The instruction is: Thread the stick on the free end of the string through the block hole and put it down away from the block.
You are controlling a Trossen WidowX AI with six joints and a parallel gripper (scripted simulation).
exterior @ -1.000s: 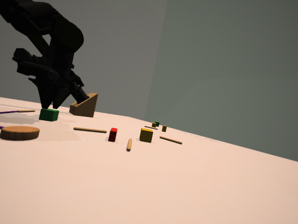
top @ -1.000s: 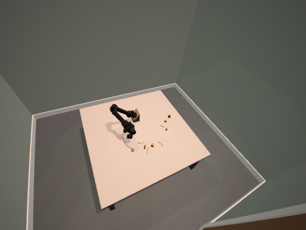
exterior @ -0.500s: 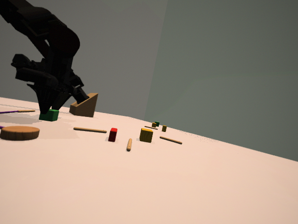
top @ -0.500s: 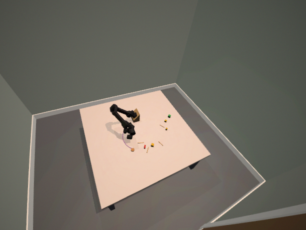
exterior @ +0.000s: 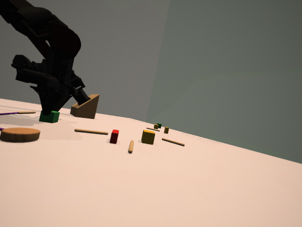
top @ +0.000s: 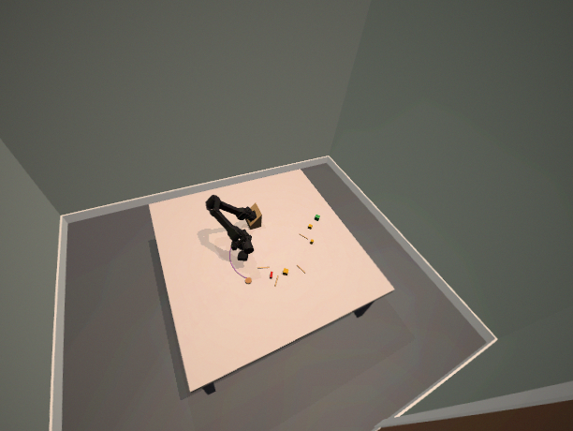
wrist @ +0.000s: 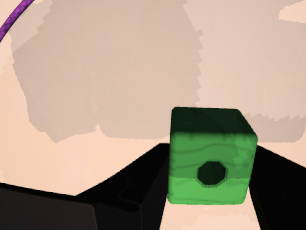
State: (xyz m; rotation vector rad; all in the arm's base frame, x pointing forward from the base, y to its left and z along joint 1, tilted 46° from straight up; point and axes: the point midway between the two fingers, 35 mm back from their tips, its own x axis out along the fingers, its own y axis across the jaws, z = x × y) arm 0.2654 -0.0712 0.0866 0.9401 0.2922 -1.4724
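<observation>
The thin wooden stick is 11 cm behind my gripper tip, 7 cm to the right of it and 2 cm below it. From my gripper tip the other things lie so: red block (18 cm ahead, 13 cm to the left, 1 cm below); round wooden button (18 cm ahead, 2 cm to the right, 1 cm below); green block (right at my gripper tip).
</observation>
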